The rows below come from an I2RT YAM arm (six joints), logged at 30 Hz.
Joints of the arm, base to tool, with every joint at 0 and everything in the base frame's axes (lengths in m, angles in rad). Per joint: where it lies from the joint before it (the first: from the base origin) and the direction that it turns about. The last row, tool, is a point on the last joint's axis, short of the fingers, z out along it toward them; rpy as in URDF.
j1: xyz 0.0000 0.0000 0.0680 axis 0 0 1
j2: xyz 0.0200 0.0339 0.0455 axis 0 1 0
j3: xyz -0.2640 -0.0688 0.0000 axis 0 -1 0
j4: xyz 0.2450 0.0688 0.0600 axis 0 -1 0
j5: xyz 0.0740 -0.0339 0.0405 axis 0 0 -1
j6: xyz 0.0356 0.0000 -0.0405 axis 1 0 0
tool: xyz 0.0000 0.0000 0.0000 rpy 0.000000 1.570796 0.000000
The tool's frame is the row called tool.
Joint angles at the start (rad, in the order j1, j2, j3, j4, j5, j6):
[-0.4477 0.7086 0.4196 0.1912 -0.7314 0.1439]
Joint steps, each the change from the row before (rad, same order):
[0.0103 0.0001 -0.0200 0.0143 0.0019 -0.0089]
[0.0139 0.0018 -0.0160 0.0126 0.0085 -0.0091]
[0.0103 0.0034 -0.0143 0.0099 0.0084 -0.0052]
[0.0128 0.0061 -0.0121 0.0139 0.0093 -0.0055]
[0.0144 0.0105 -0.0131 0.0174 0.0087 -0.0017]
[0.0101 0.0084 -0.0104 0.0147 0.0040 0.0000]
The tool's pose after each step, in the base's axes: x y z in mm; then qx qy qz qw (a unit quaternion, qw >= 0). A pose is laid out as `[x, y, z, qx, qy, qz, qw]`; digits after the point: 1 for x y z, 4 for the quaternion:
[165.1, -51.0, 257.6, -0.0332, 0.7331, 0.1677, 0.6583]
[165.8, -49.0, 252.9, -0.0377, 0.7344, 0.1671, 0.6567]
[166.5, -47.6, 248.3, -0.0389, 0.7365, 0.1670, 0.6543]
[167.6, -46.0, 244.5, -0.0417, 0.7377, 0.1667, 0.6528]
[169.3, -44.2, 240.1, -0.0435, 0.7395, 0.1687, 0.6503]
[170.4, -42.9, 236.6, -0.0451, 0.7405, 0.1712, 0.6483]

